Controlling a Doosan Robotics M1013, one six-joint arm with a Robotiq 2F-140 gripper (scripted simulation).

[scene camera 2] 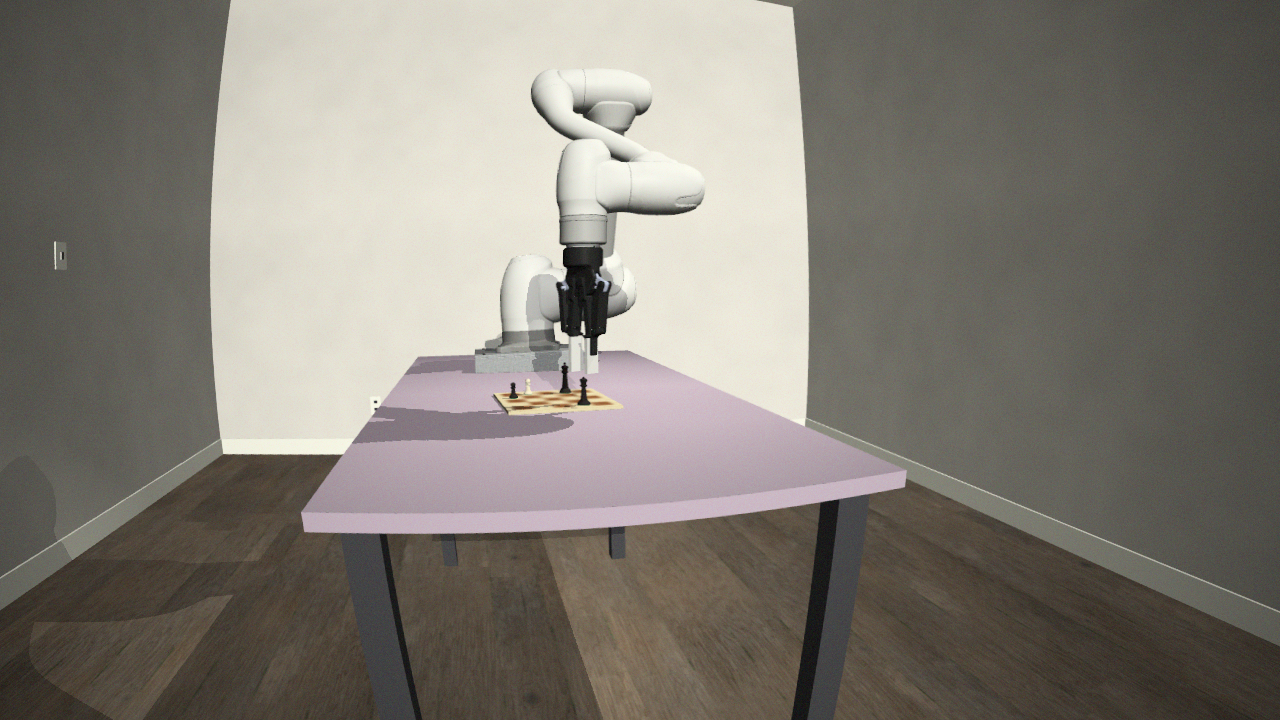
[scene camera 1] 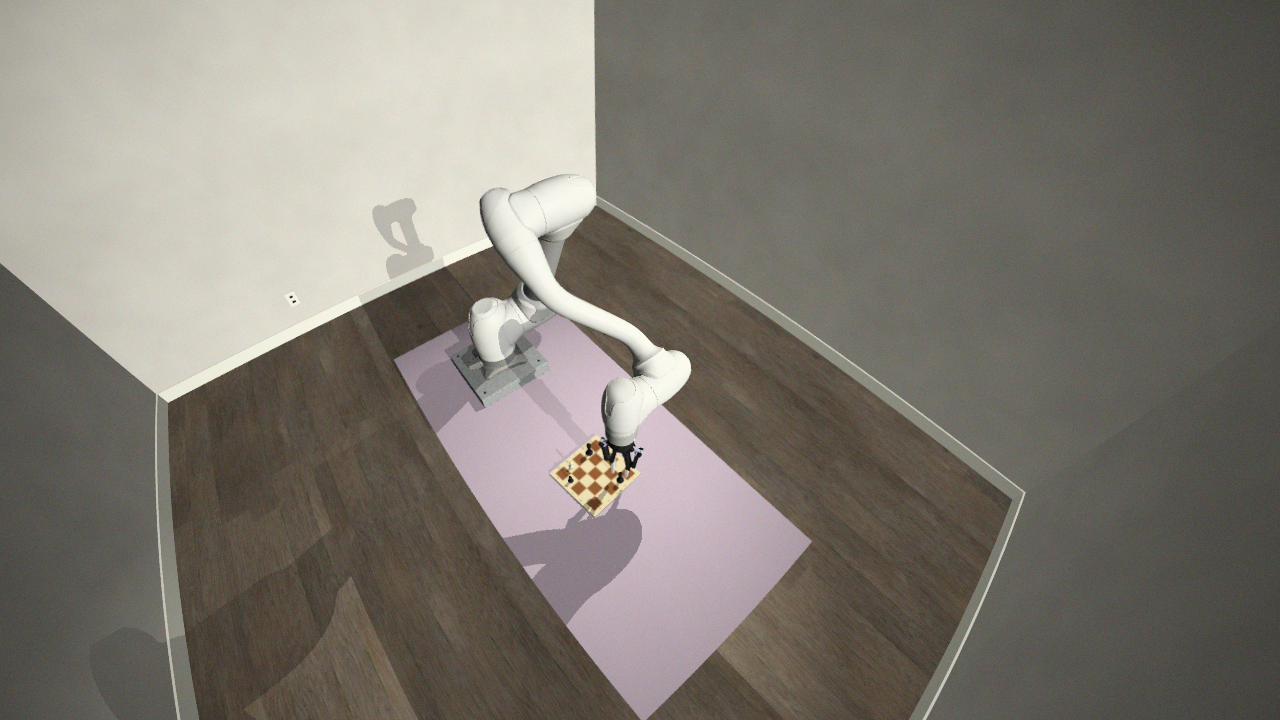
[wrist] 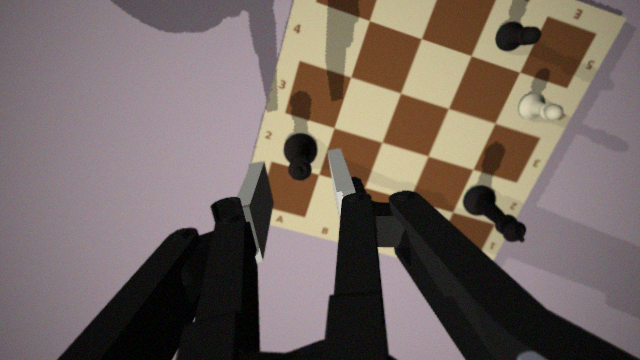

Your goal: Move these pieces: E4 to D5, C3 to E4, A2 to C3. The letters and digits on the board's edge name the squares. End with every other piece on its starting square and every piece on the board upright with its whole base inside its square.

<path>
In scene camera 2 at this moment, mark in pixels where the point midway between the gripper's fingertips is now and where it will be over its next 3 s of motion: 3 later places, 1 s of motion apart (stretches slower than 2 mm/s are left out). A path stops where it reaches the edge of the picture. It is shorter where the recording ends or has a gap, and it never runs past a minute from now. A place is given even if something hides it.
The gripper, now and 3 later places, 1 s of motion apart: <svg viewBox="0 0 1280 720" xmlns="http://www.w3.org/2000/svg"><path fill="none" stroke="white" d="M583 372L583 391L583 342L553 341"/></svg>
</path>
